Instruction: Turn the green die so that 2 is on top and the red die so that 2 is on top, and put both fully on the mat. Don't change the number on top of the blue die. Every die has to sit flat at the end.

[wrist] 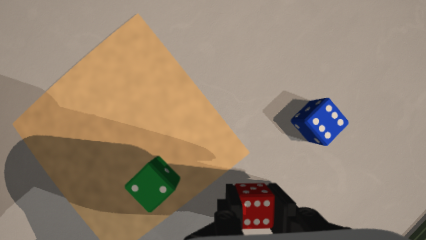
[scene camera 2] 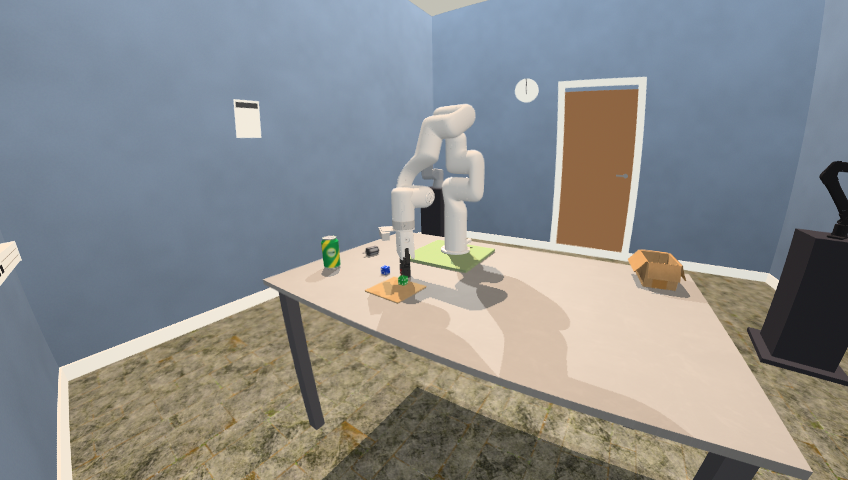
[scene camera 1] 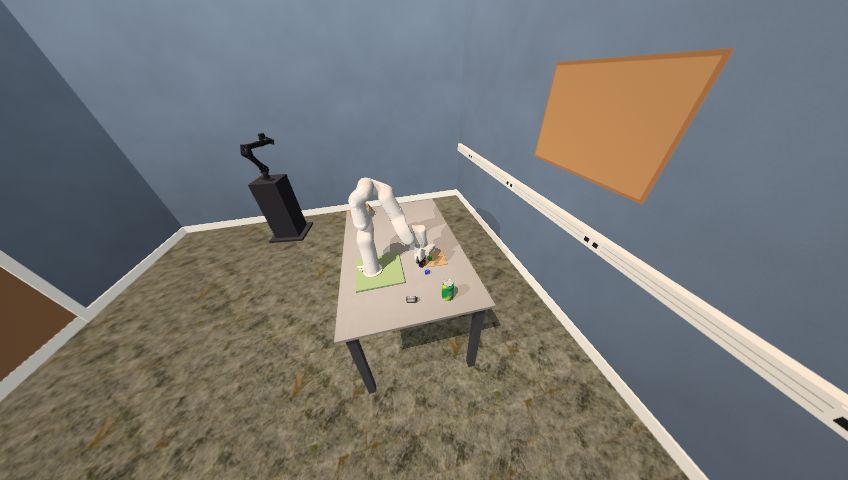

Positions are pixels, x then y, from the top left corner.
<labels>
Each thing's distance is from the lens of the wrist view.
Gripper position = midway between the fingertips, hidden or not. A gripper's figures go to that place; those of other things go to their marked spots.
my gripper (wrist: 249,201): 16 cm
green die (wrist: 156,181): 13 cm
</labels>
